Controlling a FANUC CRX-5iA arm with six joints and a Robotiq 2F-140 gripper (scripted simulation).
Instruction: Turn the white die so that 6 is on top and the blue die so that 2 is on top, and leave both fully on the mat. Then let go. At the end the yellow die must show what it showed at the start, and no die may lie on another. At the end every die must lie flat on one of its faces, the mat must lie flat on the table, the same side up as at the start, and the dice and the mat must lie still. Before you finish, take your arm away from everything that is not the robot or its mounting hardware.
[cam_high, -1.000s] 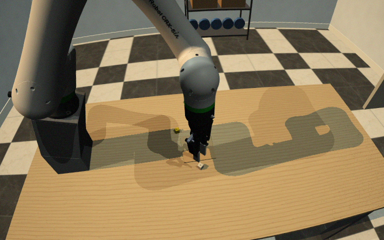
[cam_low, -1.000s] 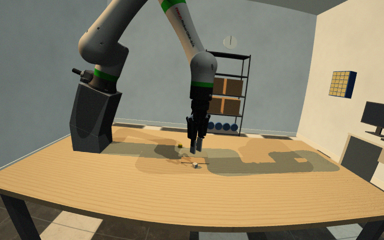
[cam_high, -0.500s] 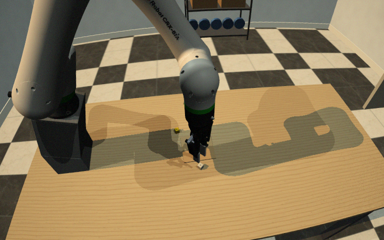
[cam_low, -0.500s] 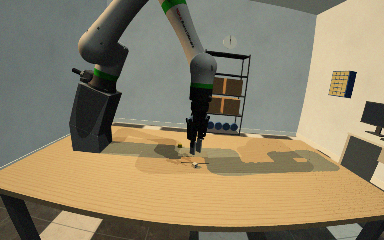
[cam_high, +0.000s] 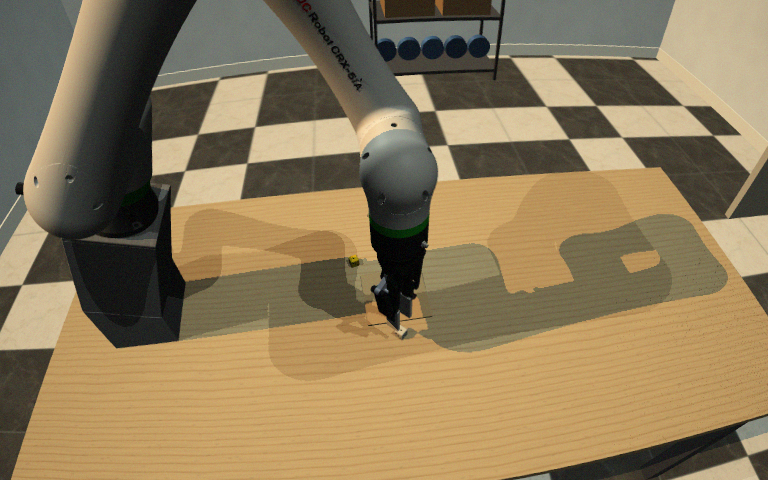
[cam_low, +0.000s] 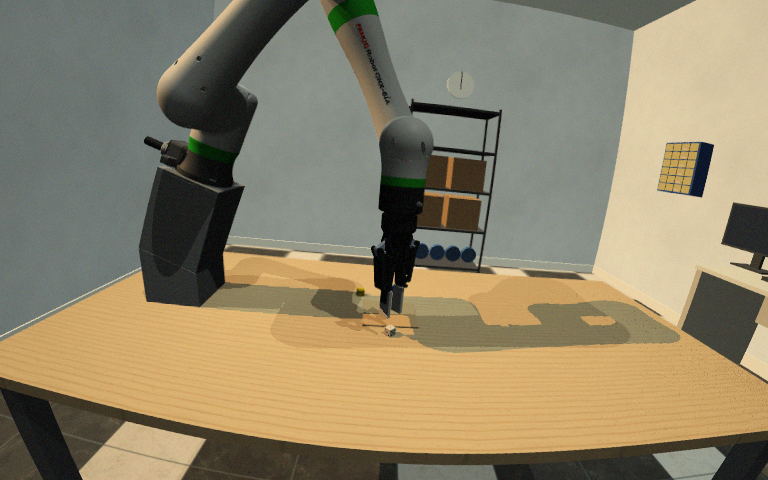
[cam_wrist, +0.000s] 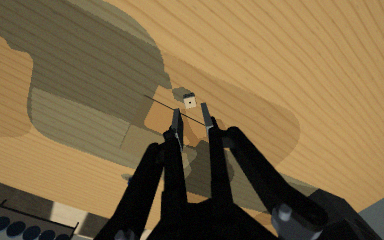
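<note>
Right now the white die is 80 mm below my hand. The rest, counted from my hand: blue die 250 mm to the left, 80 mm below, 10 mm ahead; then tan mat 100 mm to the left, 80 mm below; then yellow die 210 mm to the left, 80 mm below, 80 mm behind.
</note>
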